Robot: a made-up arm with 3 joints. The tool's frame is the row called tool.
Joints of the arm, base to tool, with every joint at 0 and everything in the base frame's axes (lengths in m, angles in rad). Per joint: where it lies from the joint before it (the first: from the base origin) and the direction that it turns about. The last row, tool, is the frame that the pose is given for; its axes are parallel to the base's.
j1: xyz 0 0 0.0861 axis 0 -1 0
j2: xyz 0.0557 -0.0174 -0.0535 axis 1 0 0
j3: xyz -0.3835 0.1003 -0.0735 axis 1 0 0
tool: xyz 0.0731 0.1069 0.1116
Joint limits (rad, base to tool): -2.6..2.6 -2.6..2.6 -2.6..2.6
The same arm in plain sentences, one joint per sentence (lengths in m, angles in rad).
The arm has three revolute joints in a row. What follows holds with every joint at zero, and every direction is one of the base frame's.
Joint 1 sits 0.0861 m along +z from the base frame's origin and turns about -y, from -2.6 to 2.6 rad.
Joint 2 sits 0.0557 m along +x and 0.0174 m along -y and 0.0535 m along -z from joint 1 and turns about +x, from -2.6 to 2.6 rad.
Joint 3 sits 0.3835 m along -x and 0.1003 m along +y and 0.0735 m along -z from joint 2 and turns about +x, from -2.6 to 2.6 rad.
The tool frame, which is the frame that the pose is given for, sits 0.0731 m along +x and 0.1069 m along +y and 0.1116 m along +z from joint 3; its axes are parallel to the base frame's.

